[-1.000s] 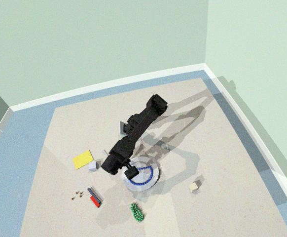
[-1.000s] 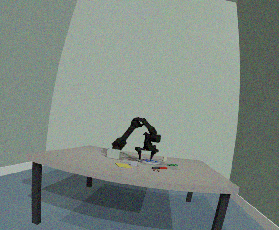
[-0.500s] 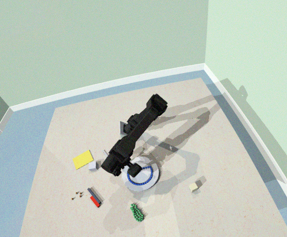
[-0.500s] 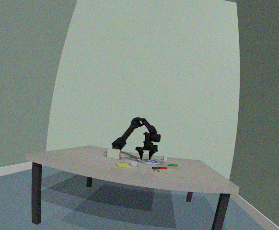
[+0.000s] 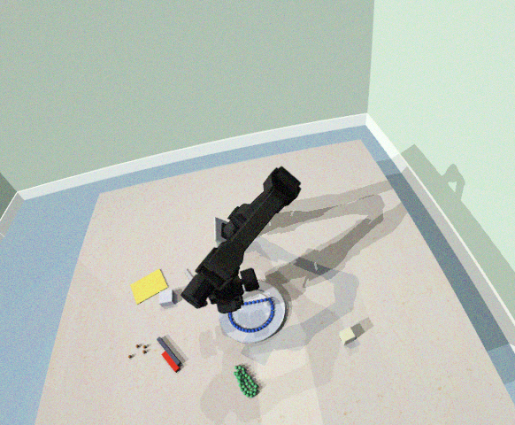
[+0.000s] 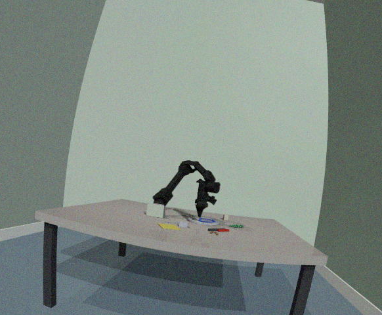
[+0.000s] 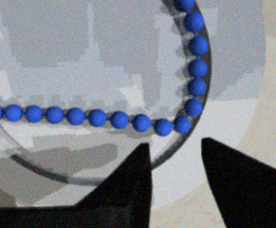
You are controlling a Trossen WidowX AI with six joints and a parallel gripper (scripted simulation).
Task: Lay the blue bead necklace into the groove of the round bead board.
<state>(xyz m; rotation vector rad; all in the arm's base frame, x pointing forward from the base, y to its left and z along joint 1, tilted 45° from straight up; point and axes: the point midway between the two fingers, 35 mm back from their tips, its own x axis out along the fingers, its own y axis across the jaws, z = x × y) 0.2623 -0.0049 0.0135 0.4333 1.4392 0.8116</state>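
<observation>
Right now my gripper tip is 50 mm to the right of the round bead board, 30 mm above it and 20 mm short of it. The rest, counted from my gripper tip: white cube (220 mm to the right, 50 mm behind, 20 mm below); then grey tool (190 mm to the right, 140 mm ahead, 30 mm below); then stick (140 mm to the right, 110 mm behind, 30 mm below).
</observation>
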